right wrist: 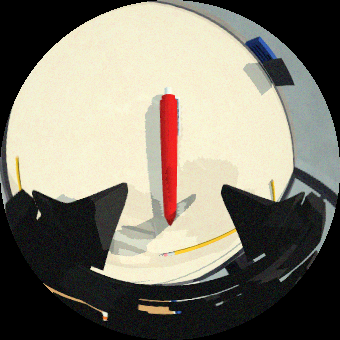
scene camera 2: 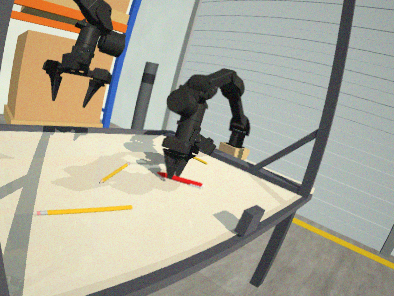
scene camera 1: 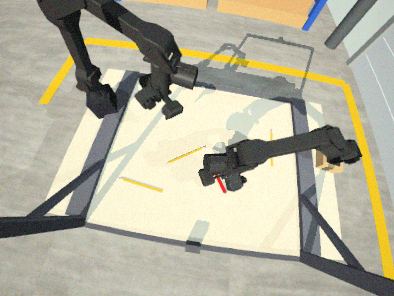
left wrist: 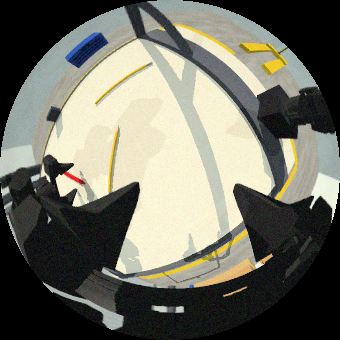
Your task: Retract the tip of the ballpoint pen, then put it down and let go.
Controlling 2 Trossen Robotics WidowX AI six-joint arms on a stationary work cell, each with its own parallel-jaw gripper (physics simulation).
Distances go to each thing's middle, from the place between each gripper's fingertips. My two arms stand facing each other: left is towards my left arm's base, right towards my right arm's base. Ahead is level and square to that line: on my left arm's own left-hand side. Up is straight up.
Now: left hand 28 cm to the left of the red ballpoint pen [right wrist: 169,105], 17 cm past it and 14 cm above it.
I see my right gripper 10 mm to the left of the red ballpoint pen and 10 mm past it.
